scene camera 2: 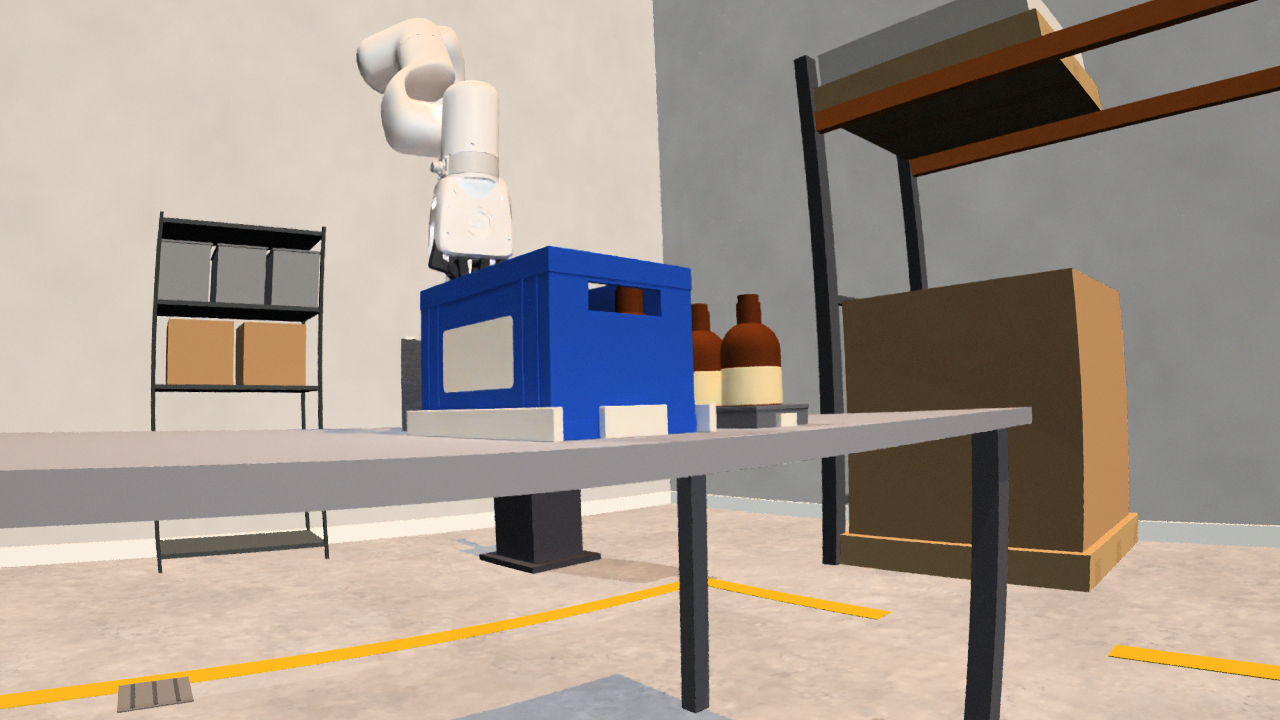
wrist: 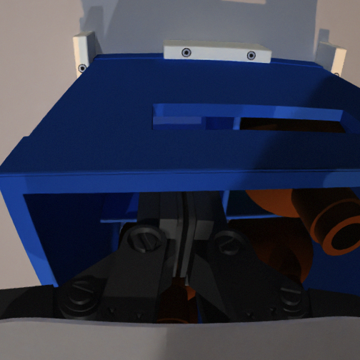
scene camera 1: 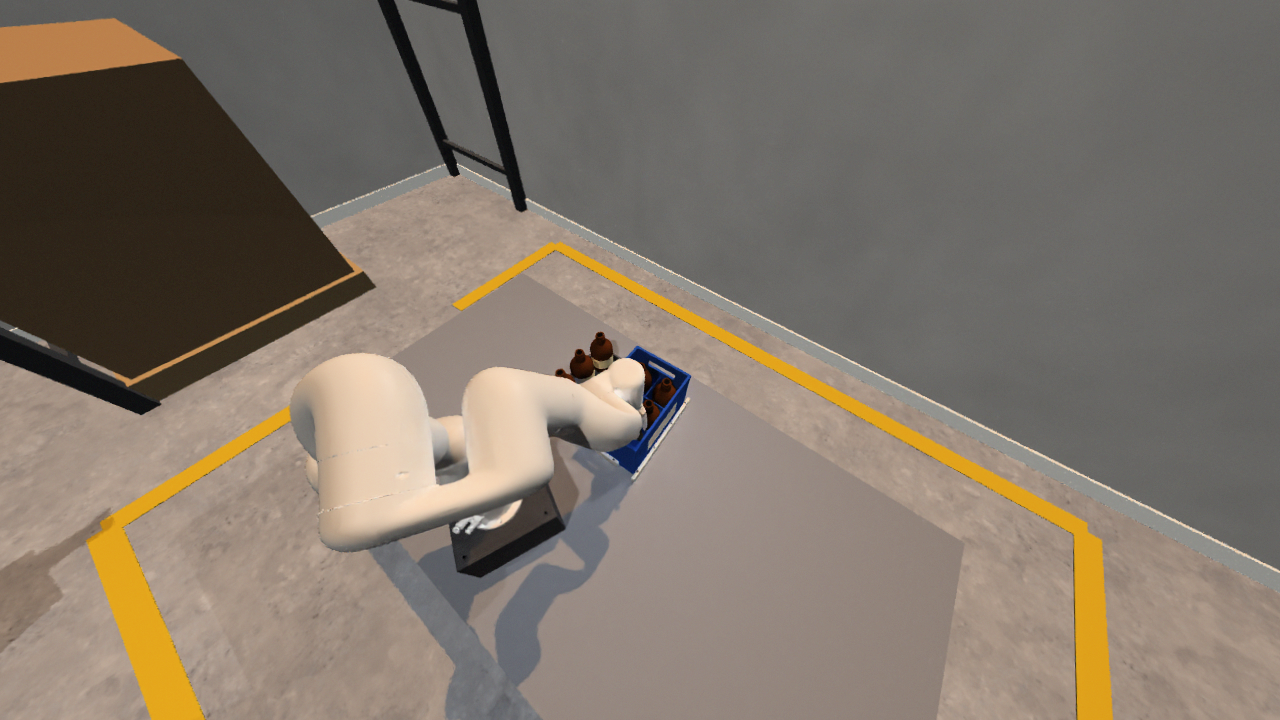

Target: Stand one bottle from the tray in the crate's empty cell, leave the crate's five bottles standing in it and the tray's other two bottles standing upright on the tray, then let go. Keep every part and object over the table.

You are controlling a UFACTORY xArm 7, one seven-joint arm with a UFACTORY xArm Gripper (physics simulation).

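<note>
The blue crate [scene camera 1: 631, 458] [scene camera 2: 617, 367] [wrist: 100, 145] stands upright on the table. My gripper [scene camera 2: 470, 265] [wrist: 175, 183] is shut and empty, pointing down; its fingertips reach below the crate's rim near the empty cell and are partly hidden by the end wall in the wrist view. A brown bottle [wrist: 322, 215] stands in the cell to the right of the fingers; another bottle [wrist: 287, 250] shows behind it, and a bottle neck [wrist: 177, 305] shows below the fingers. The tray [scene camera 2: 744, 417] holds upright brown bottles [scene camera 1: 601, 347] [scene camera 2: 751, 349]; a third is mostly hidden by the arm in scene camera 1.
White locating blocks [scene camera 2: 483, 422] [wrist: 217, 51] stand on the table [scene camera 1: 760, 537] [scene camera 2: 313, 465] around the crate's foot. The tray stands close beside the crate. The arm passes over the crate's side and hides part of it in scene camera 1. A storage rack [scene camera 2: 810, 223] stands beyond the table.
</note>
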